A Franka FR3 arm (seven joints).
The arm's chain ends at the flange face. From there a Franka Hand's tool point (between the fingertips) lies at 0.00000 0.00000 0.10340 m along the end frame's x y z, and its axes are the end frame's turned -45 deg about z.
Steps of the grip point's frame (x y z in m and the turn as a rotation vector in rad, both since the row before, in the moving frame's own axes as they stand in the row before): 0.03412 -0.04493 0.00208 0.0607 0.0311 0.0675; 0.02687 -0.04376 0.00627 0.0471 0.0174 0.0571; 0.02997 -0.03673 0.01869 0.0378 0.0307 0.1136; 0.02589 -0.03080 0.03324 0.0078 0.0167 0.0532; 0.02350 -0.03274 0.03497 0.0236 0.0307 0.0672; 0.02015 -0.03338 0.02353 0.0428 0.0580 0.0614
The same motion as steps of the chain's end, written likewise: -0.00571 -0.04912 0.00232 0.0649 -0.0209 0.0675; -0.00991 -0.04517 0.00640 0.0456 -0.0210 0.0571; -0.00455 -0.04214 0.01881 0.0484 -0.0050 0.1136; -0.00417 -0.03831 0.03326 0.0173 0.0063 0.0532; -0.00719 -0.03582 0.03505 0.0384 0.0050 0.0672; -0.01069 -0.03053 0.02380 0.0713 0.0107 0.0614
